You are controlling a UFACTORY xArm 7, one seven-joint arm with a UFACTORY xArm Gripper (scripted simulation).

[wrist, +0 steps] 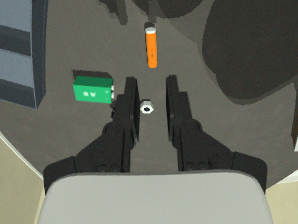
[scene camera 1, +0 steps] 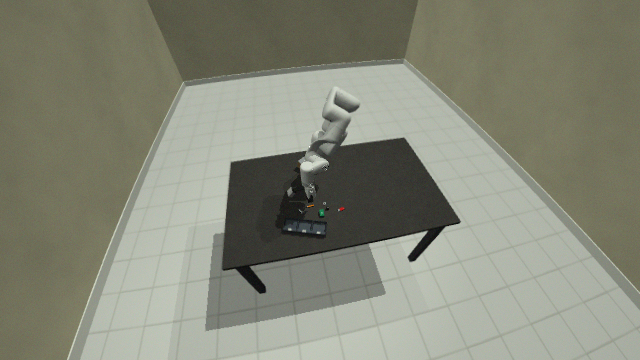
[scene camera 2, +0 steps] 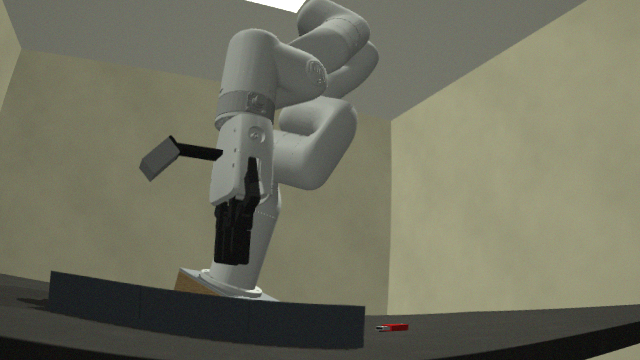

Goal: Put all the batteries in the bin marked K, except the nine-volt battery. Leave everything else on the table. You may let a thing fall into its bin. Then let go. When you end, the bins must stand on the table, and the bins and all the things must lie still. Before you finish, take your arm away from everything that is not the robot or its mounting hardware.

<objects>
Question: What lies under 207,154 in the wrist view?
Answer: The gripper.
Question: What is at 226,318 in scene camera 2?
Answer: A dark blue bin.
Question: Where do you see a green nine-volt battery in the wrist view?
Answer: At 93,89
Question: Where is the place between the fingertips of the gripper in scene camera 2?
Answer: At 230,263
</objects>
